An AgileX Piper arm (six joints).
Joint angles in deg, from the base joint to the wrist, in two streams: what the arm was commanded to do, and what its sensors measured. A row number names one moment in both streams.
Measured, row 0:
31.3 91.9 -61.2 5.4 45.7 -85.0
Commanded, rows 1 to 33:
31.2 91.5 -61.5 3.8 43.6 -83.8
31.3 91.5 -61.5 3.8 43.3 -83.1
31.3 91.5 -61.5 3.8 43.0 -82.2
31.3 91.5 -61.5 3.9 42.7 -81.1
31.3 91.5 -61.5 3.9 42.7 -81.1
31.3 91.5 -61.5 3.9 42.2 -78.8
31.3 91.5 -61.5 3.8 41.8 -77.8
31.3 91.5 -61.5 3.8 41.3 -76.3
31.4 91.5 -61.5 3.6 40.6 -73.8
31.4 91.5 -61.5 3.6 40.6 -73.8
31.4 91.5 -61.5 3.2 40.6 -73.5
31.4 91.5 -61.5 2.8 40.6 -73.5
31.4 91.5 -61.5 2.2 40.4 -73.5
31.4 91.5 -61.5 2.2 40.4 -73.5
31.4 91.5 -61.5 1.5 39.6 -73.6
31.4 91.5 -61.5 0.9 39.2 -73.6
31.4 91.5 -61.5 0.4 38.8 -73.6
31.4 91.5 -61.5 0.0 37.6 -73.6
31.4 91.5 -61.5 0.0 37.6 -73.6
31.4 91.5 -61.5 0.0 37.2 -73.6
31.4 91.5 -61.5 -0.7 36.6 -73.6
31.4 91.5 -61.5 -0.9 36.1 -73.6
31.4 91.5 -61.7 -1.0 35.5 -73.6
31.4 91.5 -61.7 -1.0 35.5 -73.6
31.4 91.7 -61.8 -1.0 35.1 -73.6
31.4 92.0 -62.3 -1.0 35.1 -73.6
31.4 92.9 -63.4 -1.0 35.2 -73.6
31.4 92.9 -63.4 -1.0 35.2 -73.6
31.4 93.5 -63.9 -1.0 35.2 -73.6
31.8 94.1 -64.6 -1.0 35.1 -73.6
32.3 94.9 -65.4 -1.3 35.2 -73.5
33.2 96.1 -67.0 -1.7 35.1 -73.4
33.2 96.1 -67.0 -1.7 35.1 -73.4
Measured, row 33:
32.0 94.4 -65.1 -1.3 35.4 -74.0
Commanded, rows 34 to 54:
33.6 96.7 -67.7 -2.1 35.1 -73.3
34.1 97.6 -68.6 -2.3 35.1 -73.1
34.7 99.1 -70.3 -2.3 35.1 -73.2
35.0 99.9 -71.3 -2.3 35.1 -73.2
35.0 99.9 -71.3 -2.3 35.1 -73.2
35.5 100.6 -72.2 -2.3 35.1 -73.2
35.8 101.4 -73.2 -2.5 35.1 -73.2
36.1 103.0 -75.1 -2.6 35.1 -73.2
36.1 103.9 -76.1 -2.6 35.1 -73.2
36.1 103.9 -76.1 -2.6 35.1 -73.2
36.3 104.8 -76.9 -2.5 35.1 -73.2
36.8 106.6 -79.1 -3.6 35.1 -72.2
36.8 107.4 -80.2 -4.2 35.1 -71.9
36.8 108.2 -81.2 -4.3 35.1 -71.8
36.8 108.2 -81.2 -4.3 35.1 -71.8
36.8 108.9 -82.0 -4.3 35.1 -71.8
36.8 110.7 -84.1 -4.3 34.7 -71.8
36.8 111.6 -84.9 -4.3 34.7 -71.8
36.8 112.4 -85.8 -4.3 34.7 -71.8
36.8 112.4 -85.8 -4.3 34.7 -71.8
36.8 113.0 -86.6 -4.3 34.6 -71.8
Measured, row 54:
36.6 111.2 -84.2 -4.2 34.8 -72.4
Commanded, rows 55 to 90:
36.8 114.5 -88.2 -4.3 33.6 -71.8
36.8 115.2 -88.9 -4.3 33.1 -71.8
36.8 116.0 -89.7 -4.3 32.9 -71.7
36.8 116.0 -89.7 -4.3 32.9 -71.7
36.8 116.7 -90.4 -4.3 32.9 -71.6
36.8 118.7 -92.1 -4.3 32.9 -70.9
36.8 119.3 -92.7 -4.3 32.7 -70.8
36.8 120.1 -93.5 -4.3 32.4 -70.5
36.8 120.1 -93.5 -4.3 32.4 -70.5
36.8 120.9 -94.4 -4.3 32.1 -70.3
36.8 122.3 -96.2 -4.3 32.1 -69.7
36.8 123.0 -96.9 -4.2 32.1 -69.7
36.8 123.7 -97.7 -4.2 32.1 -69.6
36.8 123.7 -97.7 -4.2 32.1 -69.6
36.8 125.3 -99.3 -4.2 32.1 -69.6
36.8 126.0 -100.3 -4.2 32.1 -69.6
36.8 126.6 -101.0 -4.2 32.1 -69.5
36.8 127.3 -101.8 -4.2 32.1 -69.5
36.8 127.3 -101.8 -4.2 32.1 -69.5
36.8 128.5 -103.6 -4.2 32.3 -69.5
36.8 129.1 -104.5 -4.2 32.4 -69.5
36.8 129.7 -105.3 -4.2 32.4 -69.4
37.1 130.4 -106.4 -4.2 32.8 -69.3
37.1 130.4 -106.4 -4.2 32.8 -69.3
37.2 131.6 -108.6 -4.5 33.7 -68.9
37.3 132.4 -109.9 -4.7 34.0 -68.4
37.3 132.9 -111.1 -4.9 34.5 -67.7
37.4 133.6 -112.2 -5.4 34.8 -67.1
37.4 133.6 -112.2 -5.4 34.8 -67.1
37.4 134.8 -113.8 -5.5 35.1 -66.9
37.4 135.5 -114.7 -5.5 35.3 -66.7
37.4 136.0 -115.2 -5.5 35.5 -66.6
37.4 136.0 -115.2 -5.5 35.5 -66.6
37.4 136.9 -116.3 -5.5 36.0 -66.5
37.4 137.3 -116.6 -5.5 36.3 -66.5
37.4 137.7 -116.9 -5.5 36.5 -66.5
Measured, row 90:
37.2 136.7 -115.7 -5.3 35.1 -67.4
